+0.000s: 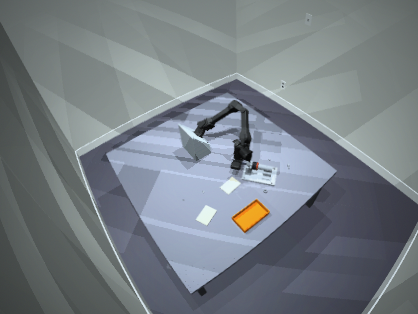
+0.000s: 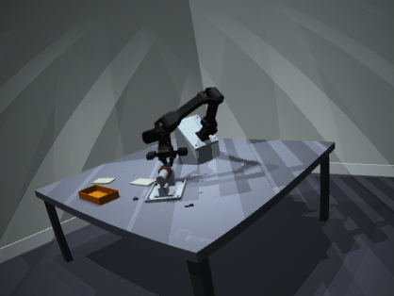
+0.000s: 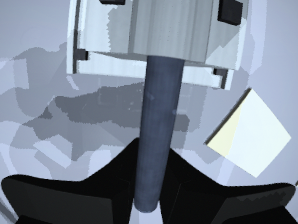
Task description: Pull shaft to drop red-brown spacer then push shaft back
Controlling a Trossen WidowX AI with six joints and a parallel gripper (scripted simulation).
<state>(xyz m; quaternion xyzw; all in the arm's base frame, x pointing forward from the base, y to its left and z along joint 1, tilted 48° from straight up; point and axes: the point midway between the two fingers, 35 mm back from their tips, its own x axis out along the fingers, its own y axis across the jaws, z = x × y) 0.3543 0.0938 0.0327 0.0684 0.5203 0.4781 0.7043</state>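
The blue-grey shaft lies 6 cm ahead of my gripper tip, 5 cm to the left of it and 3 cm above it. Round my gripper tip: red-brown spacer (10 cm ahead, 8 cm to the left, 3 cm above); orange tray (33 cm ahead, 17 cm to the right, 4 cm below).
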